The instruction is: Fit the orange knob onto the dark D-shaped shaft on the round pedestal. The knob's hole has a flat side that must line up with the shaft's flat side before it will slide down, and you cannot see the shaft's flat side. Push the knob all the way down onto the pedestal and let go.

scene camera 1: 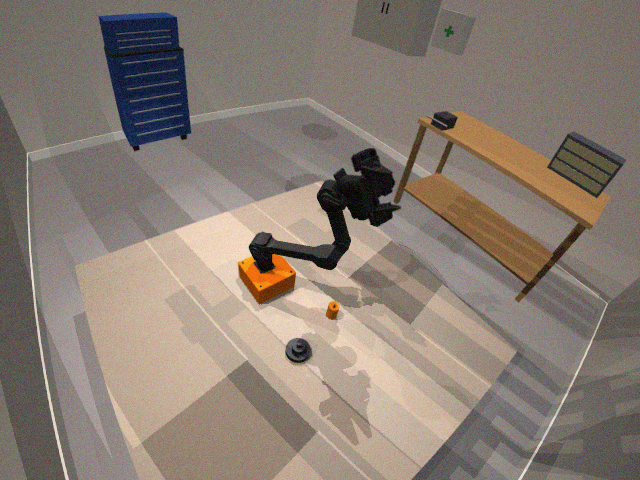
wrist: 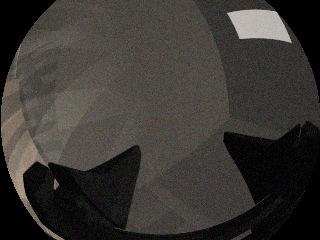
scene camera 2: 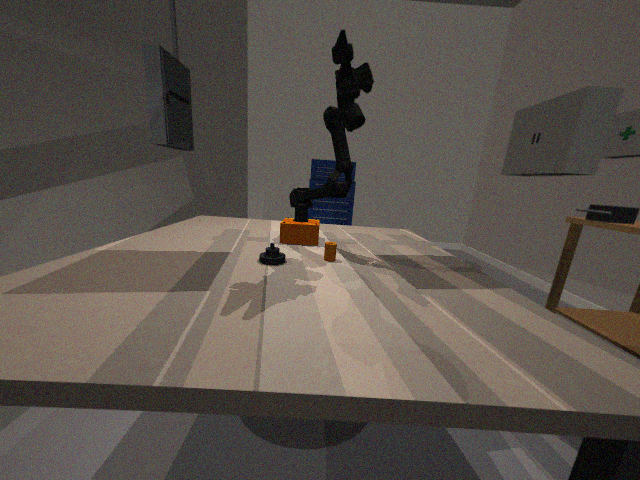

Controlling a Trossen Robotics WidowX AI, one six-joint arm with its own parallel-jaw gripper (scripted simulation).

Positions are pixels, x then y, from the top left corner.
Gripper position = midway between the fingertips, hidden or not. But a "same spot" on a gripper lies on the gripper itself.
gripper: scene camera 1 395, 191; wrist; scene camera 2
same spot on gripper: [scene camera 2: 346, 79] = [wrist: 102, 213]
